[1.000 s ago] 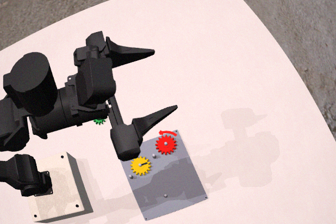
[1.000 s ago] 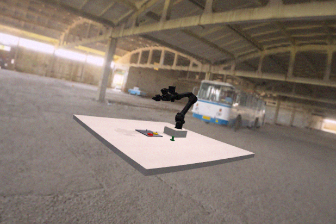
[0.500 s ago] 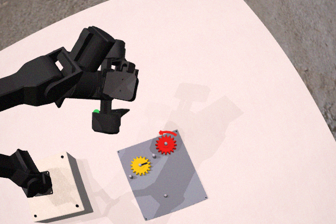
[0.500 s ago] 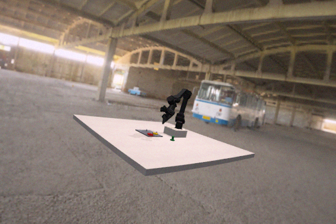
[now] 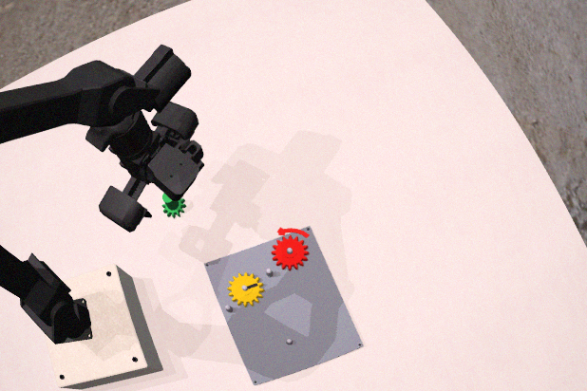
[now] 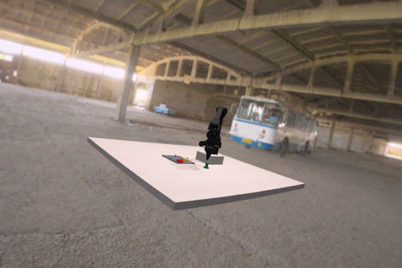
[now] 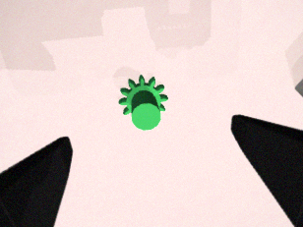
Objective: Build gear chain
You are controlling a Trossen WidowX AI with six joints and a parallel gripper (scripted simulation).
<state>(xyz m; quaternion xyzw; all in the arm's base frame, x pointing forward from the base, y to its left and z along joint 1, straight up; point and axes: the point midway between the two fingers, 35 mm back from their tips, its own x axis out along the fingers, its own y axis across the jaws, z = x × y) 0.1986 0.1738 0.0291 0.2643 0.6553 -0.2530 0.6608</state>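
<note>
Right now my gripper tip is 50 mm above the green gear. The rest, counted from my gripper tip: red arrow 170 mm ahead, 90 mm to the right, 60 mm below; yellow gear 80 mm ahead, 160 mm to the right, 50 mm below.
</note>
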